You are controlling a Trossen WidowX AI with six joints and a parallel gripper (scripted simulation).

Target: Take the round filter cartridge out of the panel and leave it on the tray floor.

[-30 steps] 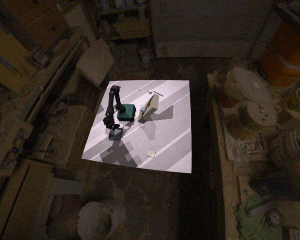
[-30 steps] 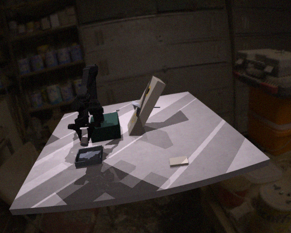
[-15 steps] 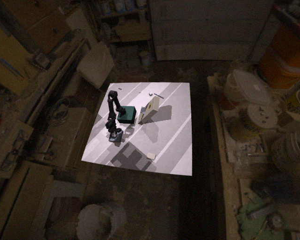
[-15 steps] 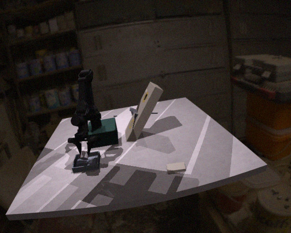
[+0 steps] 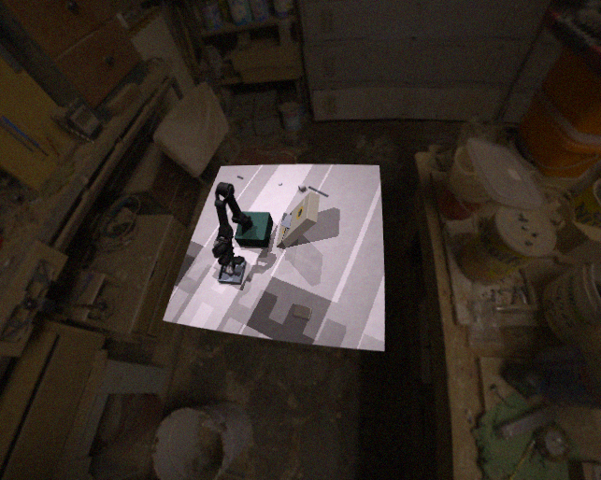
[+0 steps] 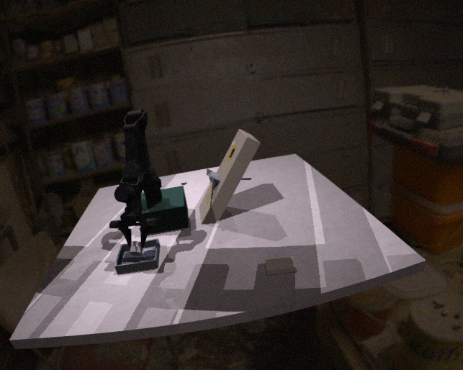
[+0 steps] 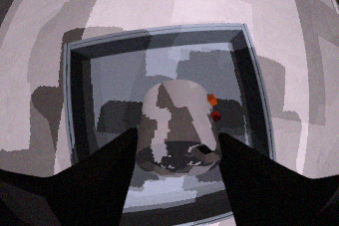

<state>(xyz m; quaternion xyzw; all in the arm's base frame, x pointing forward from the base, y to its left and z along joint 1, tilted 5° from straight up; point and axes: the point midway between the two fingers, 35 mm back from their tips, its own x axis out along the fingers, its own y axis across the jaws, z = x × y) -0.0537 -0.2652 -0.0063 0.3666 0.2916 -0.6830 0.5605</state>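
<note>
The round filter cartridge lies 10 mm below my gripper tip. Round my gripper tip: beige service panel 380 mm ahead, 280 mm to the left, 120 mm above; ledge 330 mm ahead, 280 mm to the left, 100 mm above; dark tray 40 mm below.
</note>
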